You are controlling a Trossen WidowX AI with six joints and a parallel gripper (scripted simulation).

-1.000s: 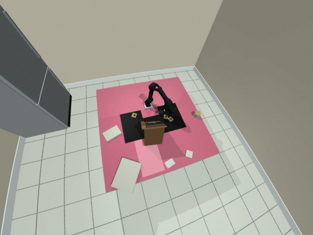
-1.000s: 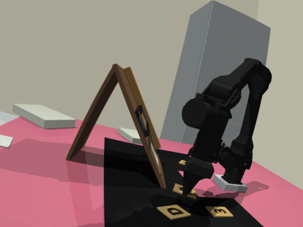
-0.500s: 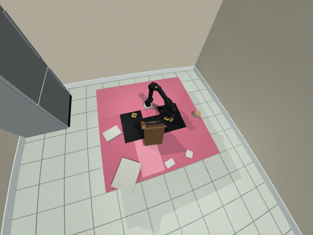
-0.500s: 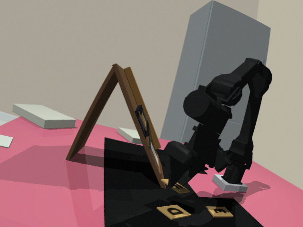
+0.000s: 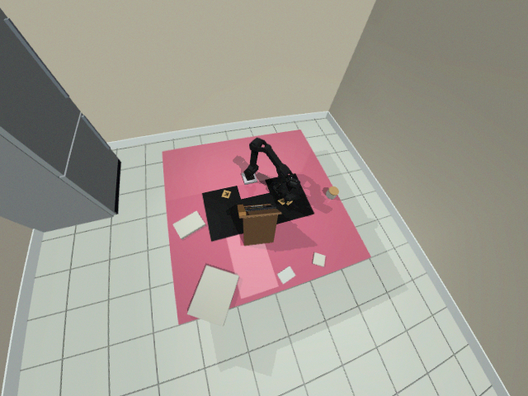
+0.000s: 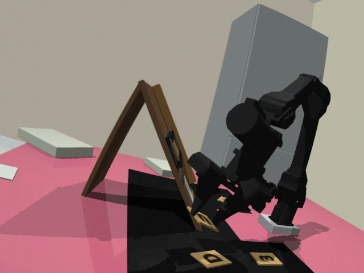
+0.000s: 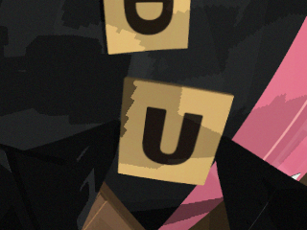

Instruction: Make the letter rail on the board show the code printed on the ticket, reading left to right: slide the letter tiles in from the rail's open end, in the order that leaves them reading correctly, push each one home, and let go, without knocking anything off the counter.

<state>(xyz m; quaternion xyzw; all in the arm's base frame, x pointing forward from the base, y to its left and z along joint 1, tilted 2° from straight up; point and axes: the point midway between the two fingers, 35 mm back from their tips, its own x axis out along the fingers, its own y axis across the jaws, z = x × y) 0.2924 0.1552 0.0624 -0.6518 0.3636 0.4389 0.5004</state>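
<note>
My gripper tip is now 200 mm to the left of the white ticket, 10 mm below it and 10 mm past it. From my gripper tip the other things lie so: black mat (160 mm to the right, 100 mm behind, 60 mm below).
</note>
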